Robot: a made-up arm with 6 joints.
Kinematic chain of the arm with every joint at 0, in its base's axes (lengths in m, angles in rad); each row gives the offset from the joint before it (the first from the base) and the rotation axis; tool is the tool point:
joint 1: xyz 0 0 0.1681 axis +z
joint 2: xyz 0 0 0 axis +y
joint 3: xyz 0 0 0.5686 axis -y
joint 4: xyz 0 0 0 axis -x
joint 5: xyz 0.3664 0 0 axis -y
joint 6: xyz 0 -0.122 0 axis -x
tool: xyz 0 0 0
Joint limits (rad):
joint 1: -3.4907..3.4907
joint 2: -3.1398..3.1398
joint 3: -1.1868..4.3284
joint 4: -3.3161..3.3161
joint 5: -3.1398..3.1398
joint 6: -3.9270..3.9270
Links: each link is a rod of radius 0.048 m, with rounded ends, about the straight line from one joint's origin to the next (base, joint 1, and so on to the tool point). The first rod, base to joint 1, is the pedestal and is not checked.
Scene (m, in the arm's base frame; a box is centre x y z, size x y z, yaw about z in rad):
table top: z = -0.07
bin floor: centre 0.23 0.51 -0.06 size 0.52 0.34 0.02 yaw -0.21
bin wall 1: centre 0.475 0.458 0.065 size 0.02 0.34 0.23 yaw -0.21
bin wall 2: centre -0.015 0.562 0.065 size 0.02 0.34 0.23 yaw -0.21
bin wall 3: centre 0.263 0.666 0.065 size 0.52 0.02 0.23 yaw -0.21
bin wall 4: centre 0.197 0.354 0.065 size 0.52 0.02 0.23 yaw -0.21
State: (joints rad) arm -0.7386 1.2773 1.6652 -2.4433 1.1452 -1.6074
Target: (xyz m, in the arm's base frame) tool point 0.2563 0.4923 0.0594
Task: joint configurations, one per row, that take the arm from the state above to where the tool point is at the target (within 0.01 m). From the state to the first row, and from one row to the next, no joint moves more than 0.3 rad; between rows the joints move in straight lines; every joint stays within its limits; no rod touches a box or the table.
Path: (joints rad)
1: -0.4590 1.1628 1.3743 -2.4246 1.1452 -1.6074
2: -0.1795 1.0484 1.0833 -2.4058 1.1452 -1.6074
3: 0.1001 0.9339 0.7924 -2.3871 1.1452 -1.6074
4: 0.3796 0.8195 0.5015 -2.3683 1.1452 -1.6074
5: 0.6592 0.7050 0.2106 -2.3496 1.1452 -1.6074
6: 0.9388 0.5906 -0.0804 -2.3309 1.1452 -1.6074
7: 0.9404 0.8375 -0.1014 -2.3210 1.1452 -1.6074
8: 0.9420 1.0844 -0.1225 -2.3111 1.1452 -1.6074

